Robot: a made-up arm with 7 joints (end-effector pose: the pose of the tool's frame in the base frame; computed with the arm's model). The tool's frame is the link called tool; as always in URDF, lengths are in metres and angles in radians.
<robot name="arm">
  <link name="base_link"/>
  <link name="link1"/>
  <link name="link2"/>
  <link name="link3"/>
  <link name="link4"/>
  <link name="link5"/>
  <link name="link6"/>
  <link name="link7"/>
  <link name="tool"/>
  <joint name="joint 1" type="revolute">
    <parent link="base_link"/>
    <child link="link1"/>
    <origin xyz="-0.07 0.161 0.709"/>
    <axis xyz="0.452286 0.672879 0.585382"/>
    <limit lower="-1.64" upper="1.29"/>
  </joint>
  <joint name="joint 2" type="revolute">
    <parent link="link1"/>
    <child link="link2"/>
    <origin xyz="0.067 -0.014 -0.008"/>
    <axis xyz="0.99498 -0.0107 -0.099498"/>
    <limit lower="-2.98" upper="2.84"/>
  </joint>
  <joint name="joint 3" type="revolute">
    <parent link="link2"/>
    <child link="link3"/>
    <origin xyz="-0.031 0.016 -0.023"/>
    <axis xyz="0 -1 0"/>
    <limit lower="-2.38" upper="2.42"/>
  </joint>
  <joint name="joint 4" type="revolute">
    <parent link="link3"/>
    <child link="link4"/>
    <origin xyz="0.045 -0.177 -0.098"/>
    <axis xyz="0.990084 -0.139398 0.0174"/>
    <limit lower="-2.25" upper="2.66"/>
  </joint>
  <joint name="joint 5" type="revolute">
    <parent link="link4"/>
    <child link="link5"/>
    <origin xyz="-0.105 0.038 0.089"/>
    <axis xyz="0 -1 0"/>
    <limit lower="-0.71" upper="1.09"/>
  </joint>
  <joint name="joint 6" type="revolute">
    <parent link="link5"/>
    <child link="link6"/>
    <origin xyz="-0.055 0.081 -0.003"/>
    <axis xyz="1 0 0"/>
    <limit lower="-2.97" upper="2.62"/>
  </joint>
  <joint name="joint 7" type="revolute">
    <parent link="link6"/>
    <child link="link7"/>
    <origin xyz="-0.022 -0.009 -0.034"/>
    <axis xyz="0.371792 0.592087 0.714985"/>
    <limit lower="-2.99" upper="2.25"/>
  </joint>
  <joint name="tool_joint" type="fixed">
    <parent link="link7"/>
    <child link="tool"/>
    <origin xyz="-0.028 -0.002 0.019" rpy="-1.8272 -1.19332 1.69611"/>
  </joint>
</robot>
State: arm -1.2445 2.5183 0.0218 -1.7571 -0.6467 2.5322 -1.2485
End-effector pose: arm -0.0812 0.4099 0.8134 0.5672 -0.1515 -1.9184
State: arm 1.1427 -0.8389 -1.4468 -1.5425 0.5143 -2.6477 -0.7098
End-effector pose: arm -0.0508 0.0377 0.8635 -1.0675 0.5171 -0.2775
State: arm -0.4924 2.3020 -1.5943 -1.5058 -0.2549 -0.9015 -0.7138
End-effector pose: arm -0.2025 0.0964 0.5818 0.2368 2.7233 -0.9704
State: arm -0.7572 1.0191 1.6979 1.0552 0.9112 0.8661 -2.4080
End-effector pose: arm 0.0119 0.1396 0.5859 -2.0497 0.0010 2.1178
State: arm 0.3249 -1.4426 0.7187 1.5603 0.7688 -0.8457 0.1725
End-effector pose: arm -0.0345 -0.0409 0.8168 0.1636 -2.4783 0.5388
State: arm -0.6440 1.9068 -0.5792 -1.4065 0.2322 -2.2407 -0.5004
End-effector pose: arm -0.1824 0.2914 0.6144 2.0697 1.1521 -1.2923
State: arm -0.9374 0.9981 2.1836 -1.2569 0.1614 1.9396 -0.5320
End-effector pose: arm 0.1456 0.0361 0.8476 -0.0597 1.3487 0.8186
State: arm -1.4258 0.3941 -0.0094 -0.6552 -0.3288 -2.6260 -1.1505
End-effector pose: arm -0.0730 0.1618 0.6005 1.4505 -0.8898 -2.0856
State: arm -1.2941 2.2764 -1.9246 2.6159 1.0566 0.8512 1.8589
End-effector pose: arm 0.0953 0.0620 0.5539 -1.2388 0.9547 2.1228
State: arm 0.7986 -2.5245 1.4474 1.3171 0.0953 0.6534 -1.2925
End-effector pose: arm 0.0900 0.1180 0.8984 0.8300 -1.4425 0.9454
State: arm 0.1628 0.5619 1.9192 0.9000 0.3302 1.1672 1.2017
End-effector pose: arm -0.0026 0.1534 0.5180 -1.0279 1.2469 -0.9157
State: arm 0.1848 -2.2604 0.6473 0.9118 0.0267 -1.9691 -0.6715
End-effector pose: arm -0.1079 0.1165 0.9429 0.3965 0.7951 -1.3658
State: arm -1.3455 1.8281 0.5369 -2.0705 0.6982 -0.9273 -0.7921
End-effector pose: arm 0.2002 0.2244 0.6410 2.5564 0.2182 -0.0901
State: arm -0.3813 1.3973 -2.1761 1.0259 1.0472 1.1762 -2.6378
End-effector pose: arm 0.0490 0.0628 0.6573 -1.5405 0.9708 -0.1761
